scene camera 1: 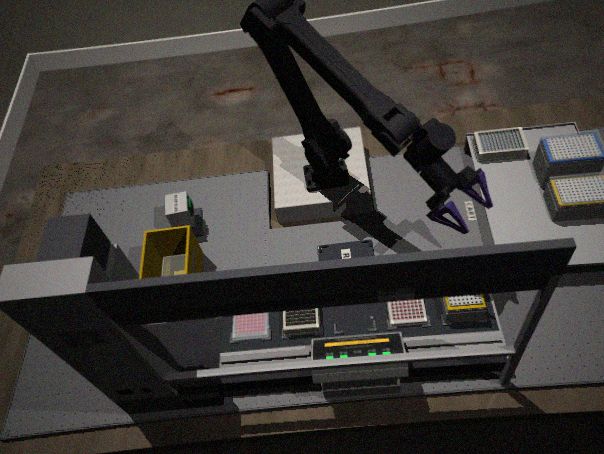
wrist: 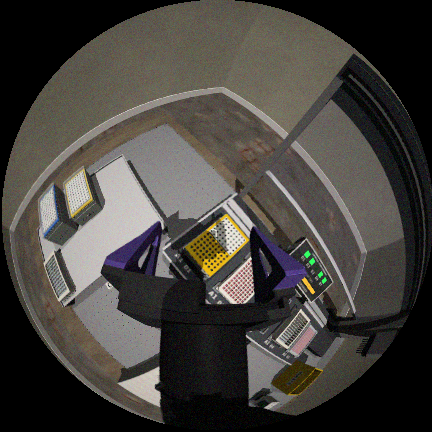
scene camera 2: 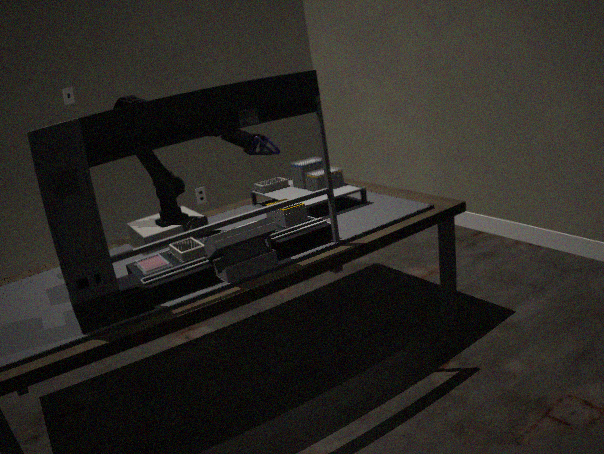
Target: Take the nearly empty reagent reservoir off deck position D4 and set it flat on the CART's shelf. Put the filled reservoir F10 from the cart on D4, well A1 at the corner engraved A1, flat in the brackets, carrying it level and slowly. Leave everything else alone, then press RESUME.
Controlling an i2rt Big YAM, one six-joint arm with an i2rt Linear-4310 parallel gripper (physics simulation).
Labels:
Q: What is my gripper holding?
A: Nothing.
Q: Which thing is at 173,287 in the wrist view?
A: My gripper.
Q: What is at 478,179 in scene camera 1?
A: My gripper.

